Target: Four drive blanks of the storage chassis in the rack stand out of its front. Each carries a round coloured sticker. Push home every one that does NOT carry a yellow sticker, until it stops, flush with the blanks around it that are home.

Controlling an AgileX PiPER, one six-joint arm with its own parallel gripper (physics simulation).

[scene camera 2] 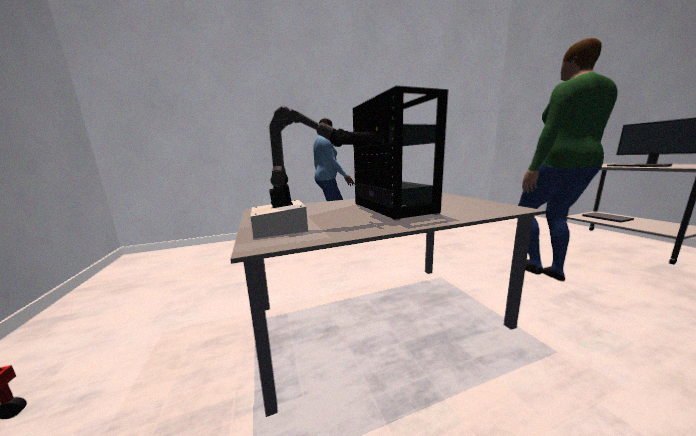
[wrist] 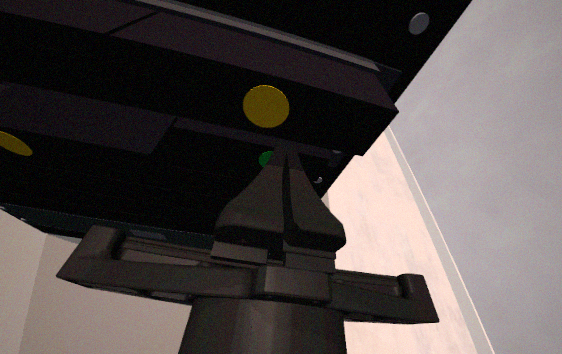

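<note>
In the wrist view a blank with a yellow sticker [wrist: 266,106] stands out of the chassis front, above the fingertips. Another yellow sticker [wrist: 15,143] shows at the left edge, lower down. A green sticker [wrist: 265,159] shows partly behind the fingertips, on a blank below the first yellow one. My gripper [wrist: 282,154] is shut, with nothing between its fingers, and its tips are at the green-stickered blank; whether they touch it I cannot tell. In the scene view the arm reaches to the front of the black rack [scene camera 2: 398,154], where the fingertips are hard to make out. A fourth sticker cannot be made out.
The rack stands on a table [scene camera 2: 328,241], with the arm's white base block [scene camera 2: 279,220] at the table's left end. A person in green [scene camera 2: 580,118] stands at the right, and one in light blue [scene camera 2: 324,159] stands behind the arm. A desk with a monitor [scene camera 2: 660,136] is far right.
</note>
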